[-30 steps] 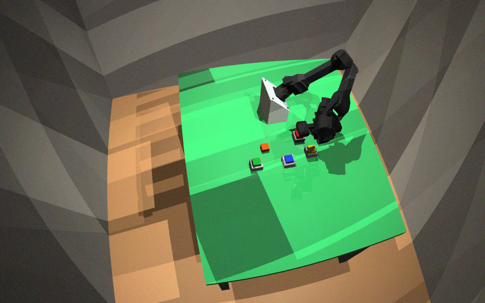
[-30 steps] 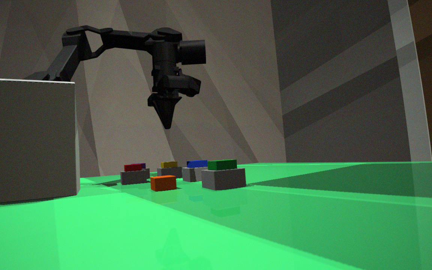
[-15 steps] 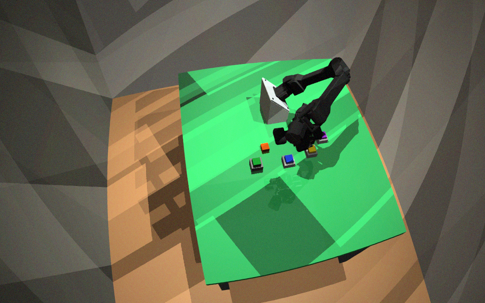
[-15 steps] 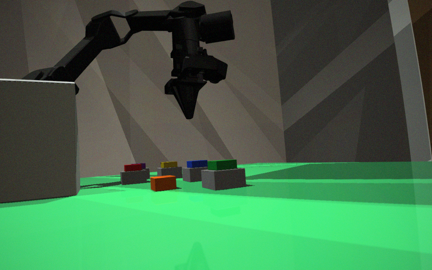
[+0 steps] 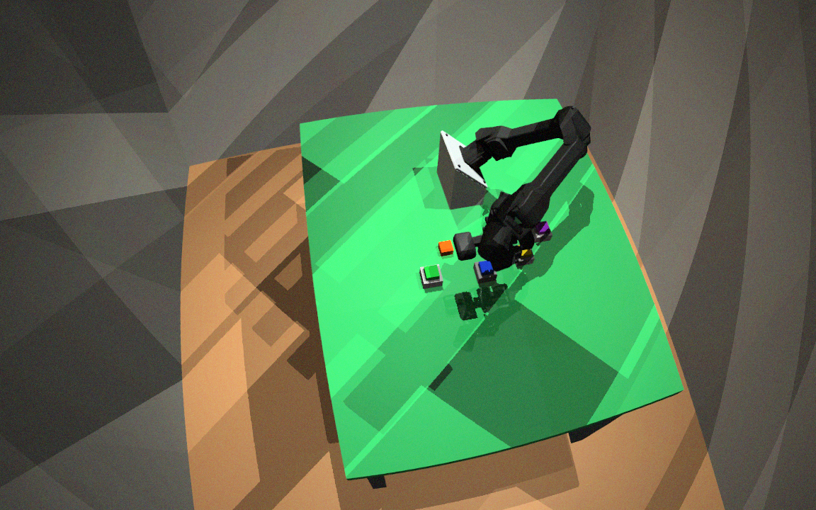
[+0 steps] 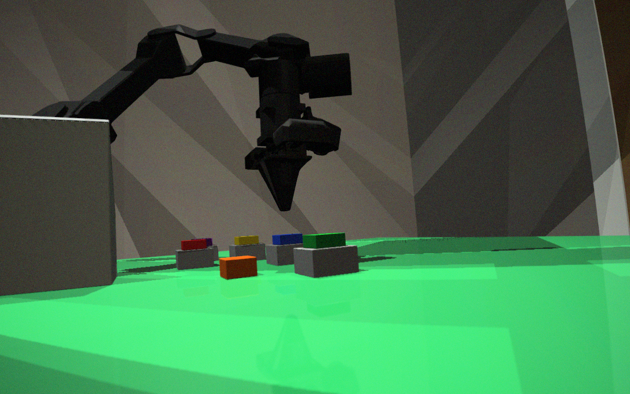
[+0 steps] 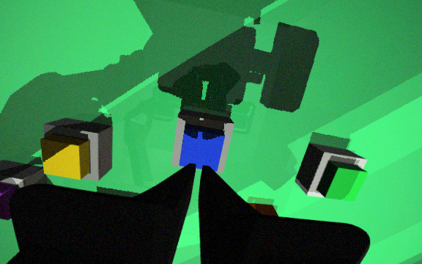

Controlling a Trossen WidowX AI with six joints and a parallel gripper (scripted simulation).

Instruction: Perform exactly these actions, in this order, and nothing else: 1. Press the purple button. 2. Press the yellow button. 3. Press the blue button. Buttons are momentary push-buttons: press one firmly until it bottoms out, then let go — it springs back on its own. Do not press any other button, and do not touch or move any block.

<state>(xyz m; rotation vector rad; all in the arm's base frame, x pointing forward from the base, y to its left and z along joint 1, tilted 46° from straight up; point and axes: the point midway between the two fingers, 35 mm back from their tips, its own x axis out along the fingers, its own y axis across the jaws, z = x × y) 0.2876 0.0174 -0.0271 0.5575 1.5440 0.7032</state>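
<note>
Now: the blue button 4 cm below my gripper tip. Also, from my gripper tip: yellow button: 11 cm to the left, 4 cm below, 3 cm behind; green button: 14 cm to the right, 4 cm below; orange block: 9 cm to the right, 8 cm behind, 6 cm below.
</note>
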